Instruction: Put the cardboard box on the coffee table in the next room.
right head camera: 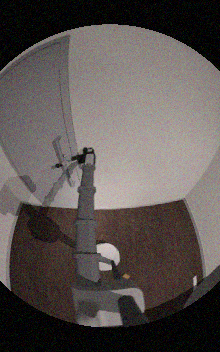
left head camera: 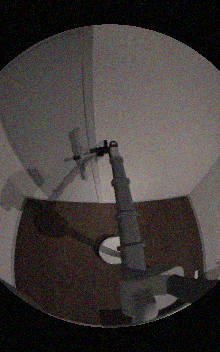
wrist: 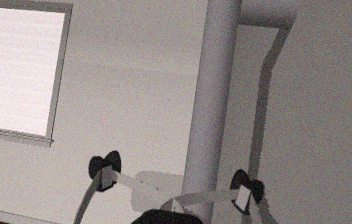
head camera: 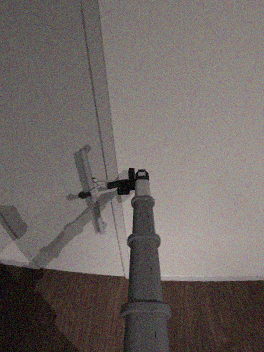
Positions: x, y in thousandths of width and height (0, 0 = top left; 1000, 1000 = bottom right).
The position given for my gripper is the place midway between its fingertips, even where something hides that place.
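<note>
Wrist view: my gripper (wrist: 499, 775) is visible. Head camera: a grey door (head camera: 222, 425) is visible.
</note>
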